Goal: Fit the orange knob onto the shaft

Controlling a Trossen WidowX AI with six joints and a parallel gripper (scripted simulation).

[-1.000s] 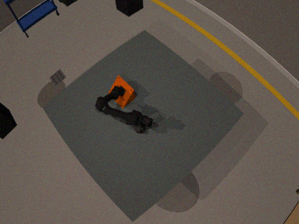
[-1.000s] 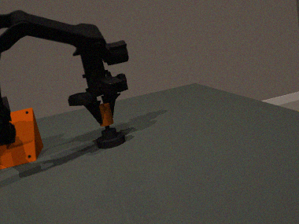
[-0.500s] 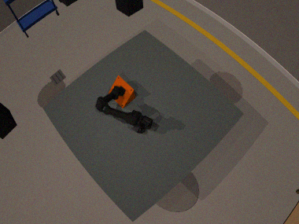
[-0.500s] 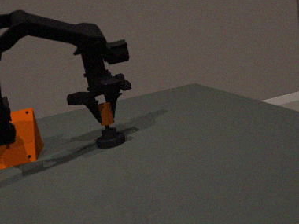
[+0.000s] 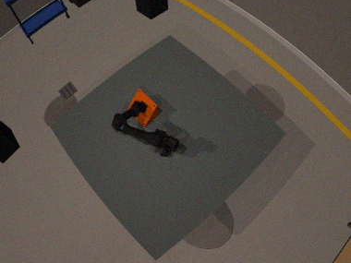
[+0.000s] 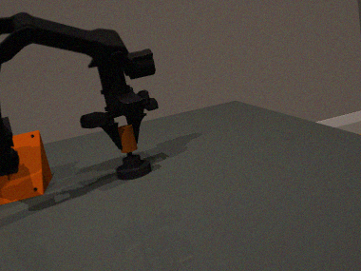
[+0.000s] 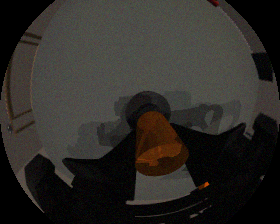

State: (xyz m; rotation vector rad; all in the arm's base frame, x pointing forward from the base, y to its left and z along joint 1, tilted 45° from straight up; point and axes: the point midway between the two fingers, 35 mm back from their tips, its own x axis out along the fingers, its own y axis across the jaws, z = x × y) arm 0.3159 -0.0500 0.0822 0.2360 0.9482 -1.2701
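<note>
Now: gripper tip 2 cm below the knob. Round my gripper tip: dark pedestal: 4 cm below.
</note>
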